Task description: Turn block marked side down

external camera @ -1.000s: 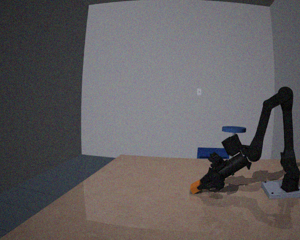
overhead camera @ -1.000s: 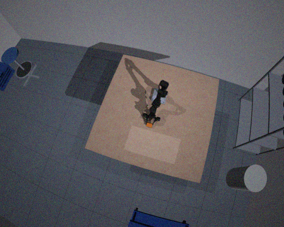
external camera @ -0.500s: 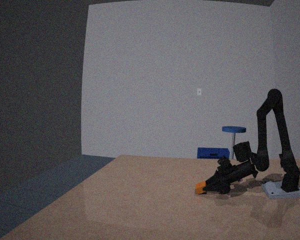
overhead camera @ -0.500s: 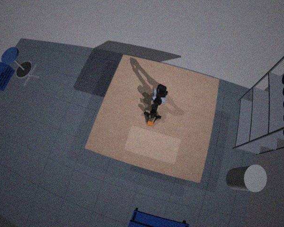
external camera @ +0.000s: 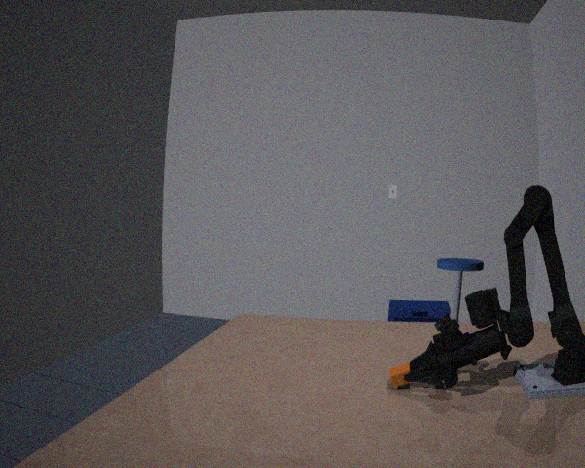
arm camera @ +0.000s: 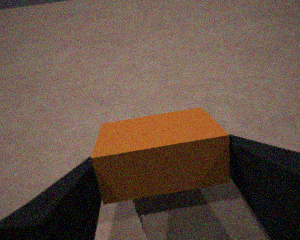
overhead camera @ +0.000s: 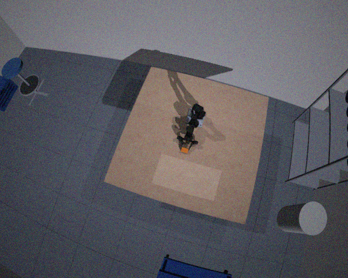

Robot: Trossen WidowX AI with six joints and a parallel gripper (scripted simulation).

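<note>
The block lies 10 mm below my gripper tip.
</note>
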